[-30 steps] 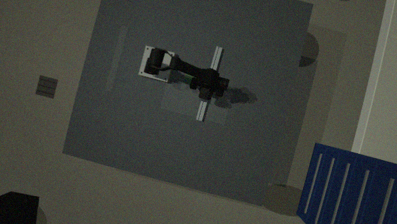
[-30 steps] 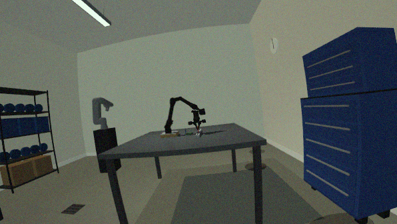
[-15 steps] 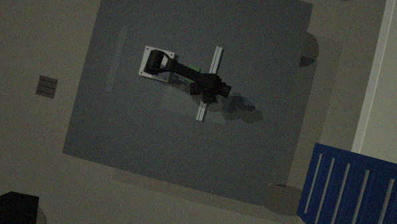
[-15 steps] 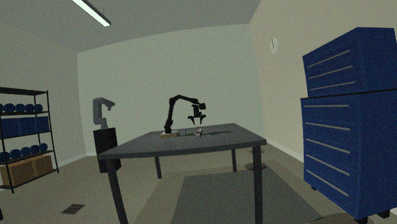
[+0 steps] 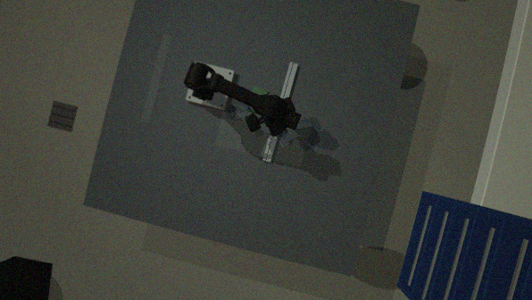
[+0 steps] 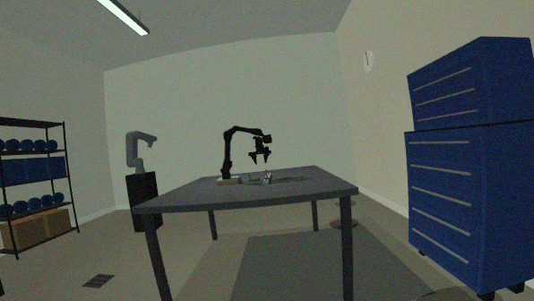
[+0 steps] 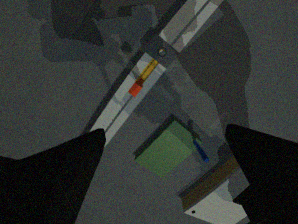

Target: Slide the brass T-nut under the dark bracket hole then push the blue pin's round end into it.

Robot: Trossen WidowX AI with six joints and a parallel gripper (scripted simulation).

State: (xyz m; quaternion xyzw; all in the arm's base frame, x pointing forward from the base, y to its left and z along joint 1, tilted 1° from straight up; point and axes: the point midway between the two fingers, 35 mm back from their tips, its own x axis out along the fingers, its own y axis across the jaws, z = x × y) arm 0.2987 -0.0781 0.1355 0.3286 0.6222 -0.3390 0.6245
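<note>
The blue pin lies 100 mm behind my gripper tip, 40 mm to the left of it and 110 mm below it. The rest, counted from my gripper tip: brass T-nut 30 mm ahead, 30 mm to the right, 90 mm below; green tray 90 mm behind, 60 mm to the left, 130 mm below.
</note>
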